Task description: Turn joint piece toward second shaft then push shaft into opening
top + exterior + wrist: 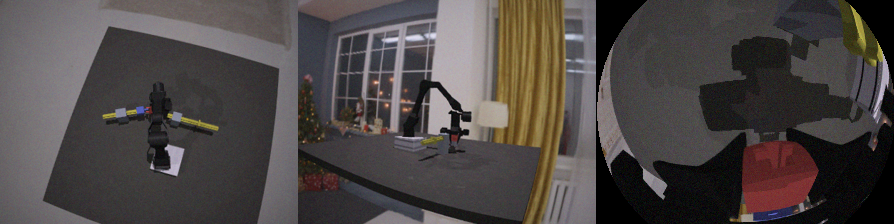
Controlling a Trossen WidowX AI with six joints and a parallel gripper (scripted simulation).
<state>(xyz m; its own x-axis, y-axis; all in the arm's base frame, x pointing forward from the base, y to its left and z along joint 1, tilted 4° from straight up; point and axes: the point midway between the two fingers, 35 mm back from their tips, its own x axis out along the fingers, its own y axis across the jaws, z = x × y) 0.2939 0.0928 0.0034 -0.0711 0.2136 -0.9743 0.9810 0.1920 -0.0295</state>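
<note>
My gripper tip is 4 cm below the red joint piece and 1 cm to the right of it.
</note>
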